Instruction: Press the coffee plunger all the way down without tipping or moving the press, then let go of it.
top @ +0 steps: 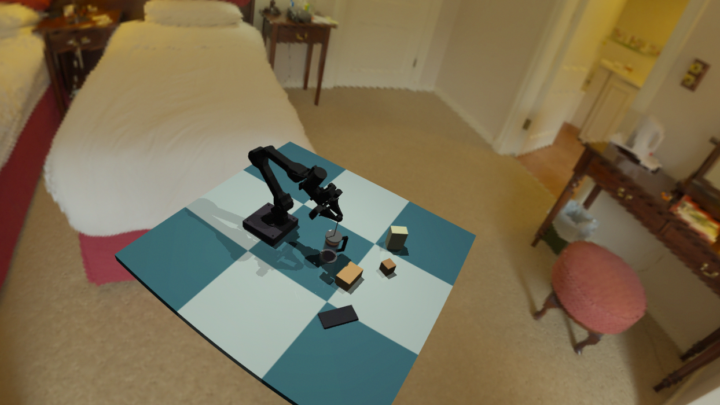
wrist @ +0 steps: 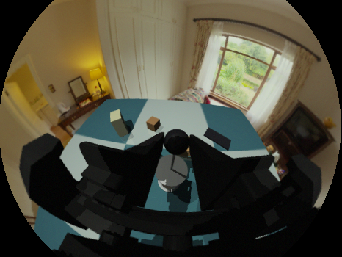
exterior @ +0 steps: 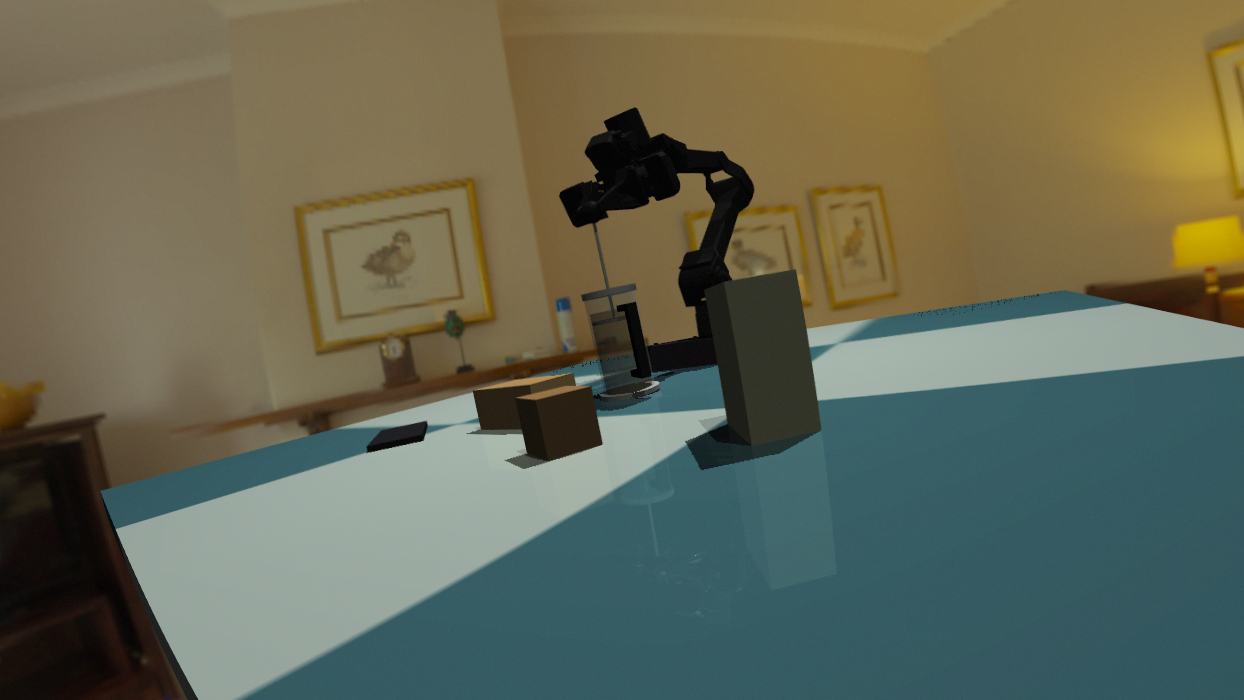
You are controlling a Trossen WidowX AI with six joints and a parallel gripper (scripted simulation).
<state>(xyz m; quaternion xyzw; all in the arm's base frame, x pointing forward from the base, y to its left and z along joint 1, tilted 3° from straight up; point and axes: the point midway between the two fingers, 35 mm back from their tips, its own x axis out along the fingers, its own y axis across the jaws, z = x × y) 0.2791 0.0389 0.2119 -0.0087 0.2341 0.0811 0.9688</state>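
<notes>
Now: the glass coffee press 130 mm below my gripper tip and 10 mm to the left of it. Also, from my gripper tip: tan box 230 mm below, 130 mm ahead, 30 mm to the right; flat black slab 250 mm below, 230 mm ahead, 210 mm to the right.
</notes>
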